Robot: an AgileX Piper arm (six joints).
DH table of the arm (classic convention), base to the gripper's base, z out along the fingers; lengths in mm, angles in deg. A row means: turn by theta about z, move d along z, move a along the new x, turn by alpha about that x. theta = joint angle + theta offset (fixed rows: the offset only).
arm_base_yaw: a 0  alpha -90  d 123  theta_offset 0
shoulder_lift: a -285  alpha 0  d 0  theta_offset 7.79
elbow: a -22  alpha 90  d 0  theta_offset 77.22
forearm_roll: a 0  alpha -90  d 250.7  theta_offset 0
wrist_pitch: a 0  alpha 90  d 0  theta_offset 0
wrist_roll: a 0  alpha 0  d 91  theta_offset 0
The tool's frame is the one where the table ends.
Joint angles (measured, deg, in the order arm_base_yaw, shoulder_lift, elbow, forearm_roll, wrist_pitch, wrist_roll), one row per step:
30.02 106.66 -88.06 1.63 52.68 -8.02
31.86 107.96 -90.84 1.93 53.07 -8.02
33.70 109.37 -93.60 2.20 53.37 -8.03
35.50 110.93 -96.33 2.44 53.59 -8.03
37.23 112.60 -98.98 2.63 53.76 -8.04
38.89 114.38 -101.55 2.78 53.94 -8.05
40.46 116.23 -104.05 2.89 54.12 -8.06
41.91 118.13 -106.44 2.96 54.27 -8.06
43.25 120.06 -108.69 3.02 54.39 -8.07
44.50 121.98 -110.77 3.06 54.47 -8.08
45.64 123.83 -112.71 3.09 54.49 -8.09
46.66 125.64 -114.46 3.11 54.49 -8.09
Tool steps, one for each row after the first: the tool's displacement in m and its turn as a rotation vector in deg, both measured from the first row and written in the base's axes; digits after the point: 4 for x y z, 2 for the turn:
0.0001 0.0158 0.0044 0.81 -0.78 1.78
-0.0002 0.0319 0.0079 1.60 -1.52 3.59
-0.0009 0.0480 0.0101 2.34 -2.17 5.36
-0.0019 0.0638 0.0109 2.98 -2.71 7.07
-0.0032 0.0793 0.0102 3.48 -3.09 8.73
-0.0048 0.0942 0.0084 3.89 -3.36 10.30
-0.0063 0.1085 0.0054 4.19 -3.55 11.74
-0.0079 0.1219 0.0012 4.40 -3.63 13.09
-0.0097 0.1346 -0.0040 4.51 -3.62 14.35
-0.0116 0.1463 -0.0096 4.62 -3.62 15.49
-0.0134 0.1571 -0.0160 4.63 -3.52 16.51

